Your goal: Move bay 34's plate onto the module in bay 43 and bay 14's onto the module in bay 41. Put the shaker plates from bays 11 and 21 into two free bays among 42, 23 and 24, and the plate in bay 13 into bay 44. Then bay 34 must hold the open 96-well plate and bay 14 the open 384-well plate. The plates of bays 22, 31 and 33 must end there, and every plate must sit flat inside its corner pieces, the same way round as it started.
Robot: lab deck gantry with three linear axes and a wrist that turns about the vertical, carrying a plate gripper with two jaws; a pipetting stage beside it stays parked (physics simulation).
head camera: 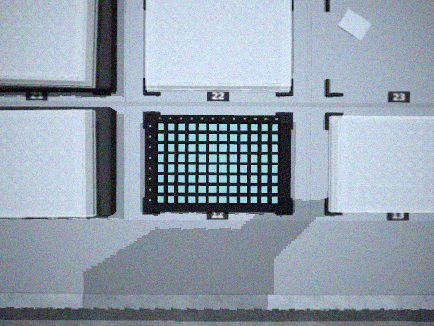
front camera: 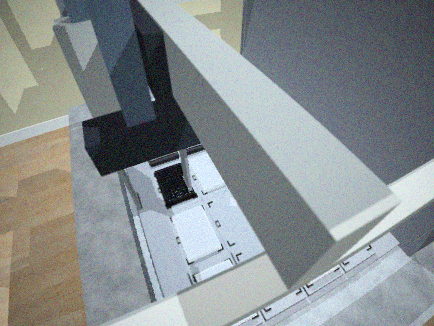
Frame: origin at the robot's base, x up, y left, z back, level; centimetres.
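Where they show: gripper, between the fingertips: (front camera: pixel 163 193).
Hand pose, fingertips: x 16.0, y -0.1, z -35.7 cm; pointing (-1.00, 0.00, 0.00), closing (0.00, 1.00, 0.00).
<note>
Things, the pixels of their top centre, and the offset from my fingertips. "*": a spot on its surface instead.
- bay 21, a spot on its surface: (head camera: pixel 42 40) * dx -12.3, dy +13.7, dz +26.3 cm
- bay 11, a spot on its surface: (head camera: pixel 45 162) * dx -12.3, dy +4.4, dz +26.1 cm
- bay 13 plate, centre of its top: (head camera: pixel 410 164) (front camera: pixel 195 230) dx -14.6, dy +4.4, dz -3.5 cm
- bay 22 plate, centre of its top: (head camera: pixel 218 37) (front camera: pixel 208 169) dx -14.6, dy +15.1, dz +12.9 cm
- Bay 23, a spot on its surface: (head camera: pixel 380 60) * dx -16.0, dy +13.8, dz -1.8 cm
- black plate, centre of its top: (head camera: pixel 217 163) (front camera: pixel 174 181) dx -14.6, dy +4.4, dz +12.9 cm
- small white slip, centre of its top: (head camera: pixel 354 24) dx -15.9, dy +17.0, dz +0.6 cm
- white plate, centre of its top: (front camera: pixel 224 293) dx -13.1, dy +4.4, dz -19.9 cm
My gripper (front camera: pixel 164 197) is open, its two jaws wide apart above the bay 12 area, with no plate between them; they do not show in the head view. White-topped plates sit on dark modules in bay 21 (head camera: pixel 42 40) and bay 11 (head camera: pixel 45 162), both cut off at the left. The bay 13 plate (front camera: pixel 197 234) (head camera: pixel 382 165) is white and lies flat inside its corner pieces. The bay 22 plate (front camera: pixel 209 172) (head camera: pixel 218 42) is white. Bay 23 (head camera: pixel 380 60) holds no plate. Bays 34, 41, 43 and 44 cannot be made out.
A black plate (front camera: pixel 174 184) (head camera: pixel 218 163) with pale blue wells sits in bay 12. A small white slip (head camera: pixel 355 24) lies in bay 23. Part of another white plate (front camera: pixel 215 270) shows beyond bay 13. The big grey beam (front camera: pixel 250 110) hides much of the deck.
</note>
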